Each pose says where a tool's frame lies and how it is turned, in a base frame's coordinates. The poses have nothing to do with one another.
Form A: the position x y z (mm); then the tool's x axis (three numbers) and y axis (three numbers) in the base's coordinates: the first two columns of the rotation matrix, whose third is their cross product.
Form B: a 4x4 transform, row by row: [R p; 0 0 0 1], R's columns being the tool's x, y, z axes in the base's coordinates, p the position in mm. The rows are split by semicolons. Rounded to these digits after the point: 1 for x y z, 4 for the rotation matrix.
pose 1, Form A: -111.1 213.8 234.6 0.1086 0.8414 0.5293 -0.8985 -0.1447 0.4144
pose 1, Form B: 0.1086 -0.8985 0.4253 -111.1; 0.8414 -0.1447 -0.5206 213.8; 0.5293 0.4144 0.7403 234.6; 0 0 0 1
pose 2, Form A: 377.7 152.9 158.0 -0.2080 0.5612 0.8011 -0.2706 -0.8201 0.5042
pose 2, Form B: -0.2080 -0.2706 0.9399 377.7; 0.5612 -0.8201 -0.1119 152.9; 0.8011 0.5042 0.3224 158.0; 0 0 0 1
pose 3, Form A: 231.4 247.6 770.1 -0.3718 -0.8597 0.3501 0.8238 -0.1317 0.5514
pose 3, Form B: -0.3718 0.8238 -0.4279 231.4; -0.8597 -0.1317 0.4934 247.6; 0.3501 0.5514 0.7572 770.1; 0 0 0 1
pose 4, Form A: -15.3 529.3 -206.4 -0.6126 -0.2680 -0.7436 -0.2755 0.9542 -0.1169
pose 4, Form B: -0.6126 -0.2755 0.7409 -15.3; -0.2680 0.9542 0.1332 529.3; -0.7436 -0.1169 -0.6584 -206.4; 0 0 0 1
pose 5, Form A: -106.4 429.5 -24.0 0.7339 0.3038 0.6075 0.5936 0.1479 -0.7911
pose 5, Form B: 0.7339 0.5936 -0.3302 -106.4; 0.3038 0.1479 0.9412 429.5; 0.6075 -0.7911 -0.0718 -24.0; 0 0 0 1
